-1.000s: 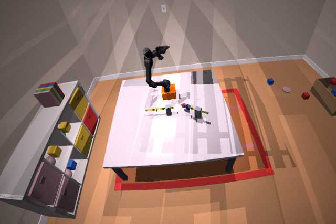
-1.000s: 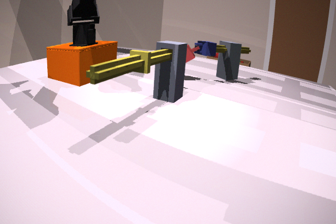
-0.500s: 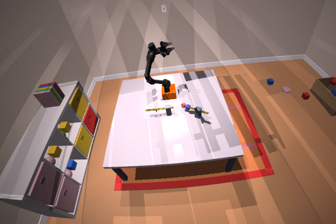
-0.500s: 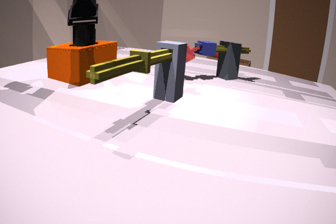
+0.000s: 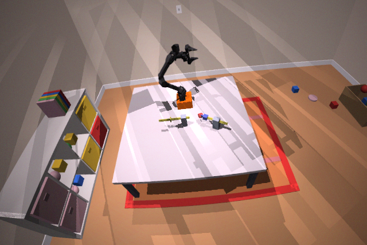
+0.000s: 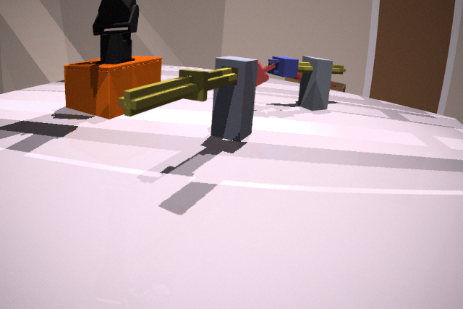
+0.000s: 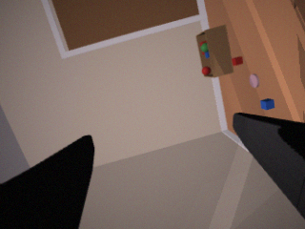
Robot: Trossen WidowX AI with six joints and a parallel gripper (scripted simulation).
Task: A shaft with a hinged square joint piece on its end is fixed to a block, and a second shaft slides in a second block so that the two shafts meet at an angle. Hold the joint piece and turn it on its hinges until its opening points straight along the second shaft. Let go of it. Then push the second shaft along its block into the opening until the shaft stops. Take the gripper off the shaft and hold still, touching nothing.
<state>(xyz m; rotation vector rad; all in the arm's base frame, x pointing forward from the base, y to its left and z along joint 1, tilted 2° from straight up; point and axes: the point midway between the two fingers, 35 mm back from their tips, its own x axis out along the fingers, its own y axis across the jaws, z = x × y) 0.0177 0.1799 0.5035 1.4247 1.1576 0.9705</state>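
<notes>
Now: the red joint piece 250 mm ahead of my gripper tip, 50 mm to the right of it and 530 mm below it.
</notes>
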